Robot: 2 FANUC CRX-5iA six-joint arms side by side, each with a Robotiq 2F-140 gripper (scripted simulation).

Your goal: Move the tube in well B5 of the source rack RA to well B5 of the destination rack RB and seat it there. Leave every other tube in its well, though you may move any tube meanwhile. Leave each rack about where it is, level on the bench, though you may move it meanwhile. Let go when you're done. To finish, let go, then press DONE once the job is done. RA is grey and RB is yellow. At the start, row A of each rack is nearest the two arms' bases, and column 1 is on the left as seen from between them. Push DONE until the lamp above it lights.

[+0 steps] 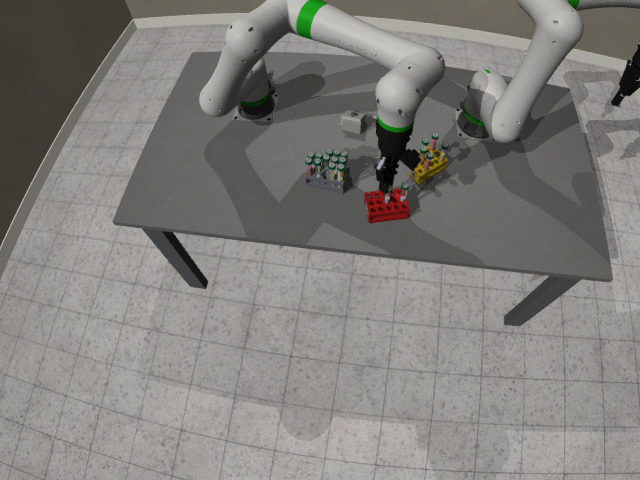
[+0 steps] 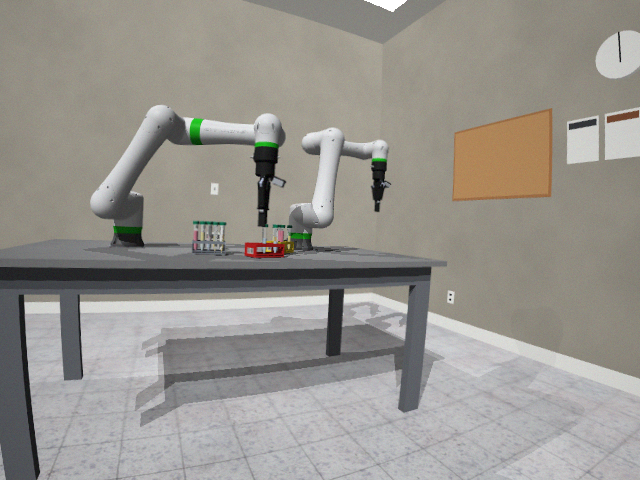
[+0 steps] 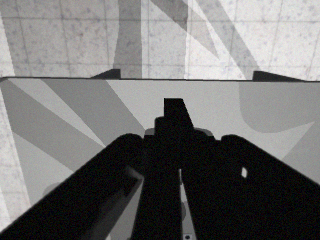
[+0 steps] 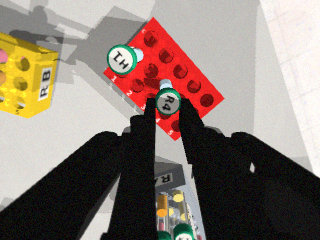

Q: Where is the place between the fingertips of my left gripper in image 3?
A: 172, 113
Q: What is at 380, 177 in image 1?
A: My right gripper.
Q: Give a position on a red rack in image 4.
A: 171, 62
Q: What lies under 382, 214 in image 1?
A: A red rack.
